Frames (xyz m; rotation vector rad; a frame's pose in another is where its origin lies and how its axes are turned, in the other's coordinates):
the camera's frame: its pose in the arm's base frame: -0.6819 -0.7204 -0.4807 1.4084 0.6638 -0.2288
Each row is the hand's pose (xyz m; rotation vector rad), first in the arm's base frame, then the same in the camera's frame.
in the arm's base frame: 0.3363 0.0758 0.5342 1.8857 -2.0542 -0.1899
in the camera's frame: 0.4401 1.5191 -0.4464 1.1866 -1.4012 1.6392
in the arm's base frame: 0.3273 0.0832 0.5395 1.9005 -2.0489 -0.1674
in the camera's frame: 0.4317 1.5201 -0.4560 1.1908 -1.3791 1.6512
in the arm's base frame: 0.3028 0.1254 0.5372 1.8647 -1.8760 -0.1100
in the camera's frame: 0.4232 1.5128 -0.5035 1.0350 -1.2962 1.6061
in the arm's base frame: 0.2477 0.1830 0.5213 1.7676 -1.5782 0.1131
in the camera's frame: 0.4013 1.4808 -0.5749 0.7215 -1.0778 1.6032
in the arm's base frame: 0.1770 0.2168 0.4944 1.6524 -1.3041 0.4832
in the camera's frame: 0.3674 1.4272 -0.6284 0.4054 -0.7530 1.6982
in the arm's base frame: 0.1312 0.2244 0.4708 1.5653 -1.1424 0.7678
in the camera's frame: 0.3456 1.3849 -0.6494 0.2138 -0.5033 1.7906
